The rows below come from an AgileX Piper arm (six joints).
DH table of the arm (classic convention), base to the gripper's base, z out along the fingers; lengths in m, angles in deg. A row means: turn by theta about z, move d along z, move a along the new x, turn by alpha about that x. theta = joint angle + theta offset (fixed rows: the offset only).
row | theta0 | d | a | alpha
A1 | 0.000 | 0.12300 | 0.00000 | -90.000
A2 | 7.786 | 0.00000 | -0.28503 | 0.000
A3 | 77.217 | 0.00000 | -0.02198 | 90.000
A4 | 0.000 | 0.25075 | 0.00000 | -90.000
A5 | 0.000 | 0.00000 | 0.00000 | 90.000
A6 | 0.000 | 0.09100 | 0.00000 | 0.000
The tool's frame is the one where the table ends.
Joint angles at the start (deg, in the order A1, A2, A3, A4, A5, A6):
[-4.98, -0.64, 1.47, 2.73, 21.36, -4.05]
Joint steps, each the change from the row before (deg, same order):
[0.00, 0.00, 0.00, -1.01, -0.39, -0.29]
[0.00, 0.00, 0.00, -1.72, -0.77, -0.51]
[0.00, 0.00, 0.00, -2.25, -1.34, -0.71]
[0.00, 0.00, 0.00, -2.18, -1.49, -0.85]
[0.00, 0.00, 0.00, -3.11, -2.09, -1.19]
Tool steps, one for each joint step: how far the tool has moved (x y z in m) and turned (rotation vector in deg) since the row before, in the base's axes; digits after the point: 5 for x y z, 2 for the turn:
[0.00013, -0.00061, 0.00057, -1.31, -0.28, 0.00]
[0.00026, -0.00100, 0.00116, -2.26, -0.58, 0.01]
[0.00046, -0.00120, 0.00207, -3.04, -1.08, 0.05]
[0.00048, -0.00099, 0.00235, -3.12, -1.21, 0.13]
[0.00060, -0.00110, 0.00337, -4.44, -1.66, 0.24]

